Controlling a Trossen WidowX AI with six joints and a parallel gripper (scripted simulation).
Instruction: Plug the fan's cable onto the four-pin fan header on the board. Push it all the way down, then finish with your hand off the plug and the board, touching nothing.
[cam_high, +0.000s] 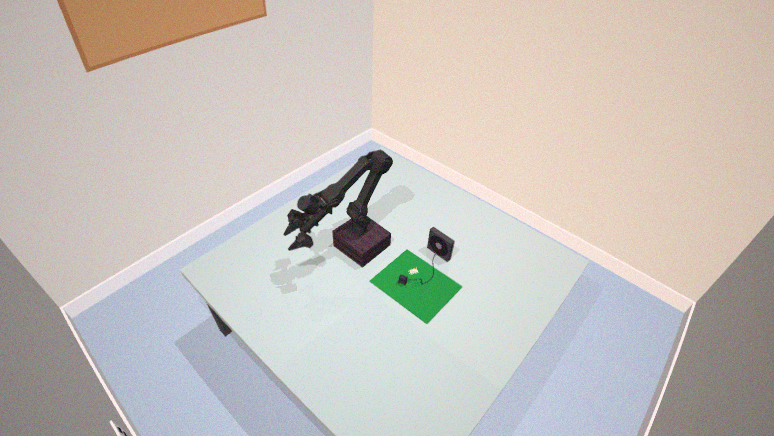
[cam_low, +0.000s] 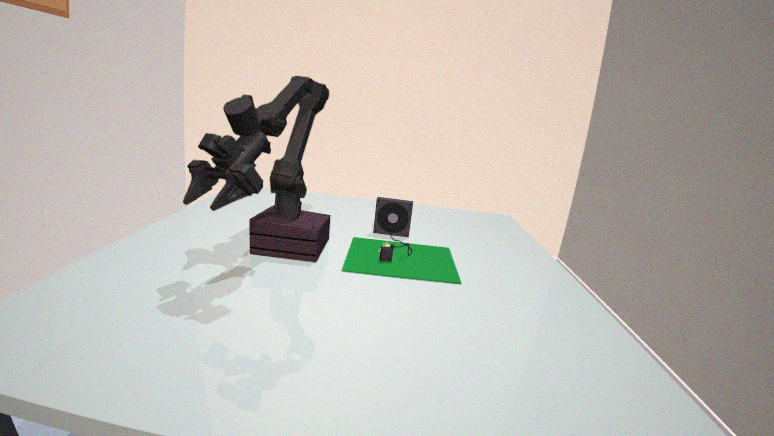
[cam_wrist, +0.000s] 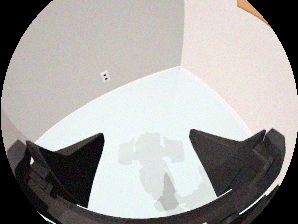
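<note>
Right now my gripper tip is 370 mm short of the dark plug, 290 mm to the right of it and 170 mm above it. From my gripper tip the other things lie so: green board 410 mm ahead, 330 mm to the left, 210 mm below; dark square fan 520 mm to the left, 370 mm ahead, 130 mm below.
</note>
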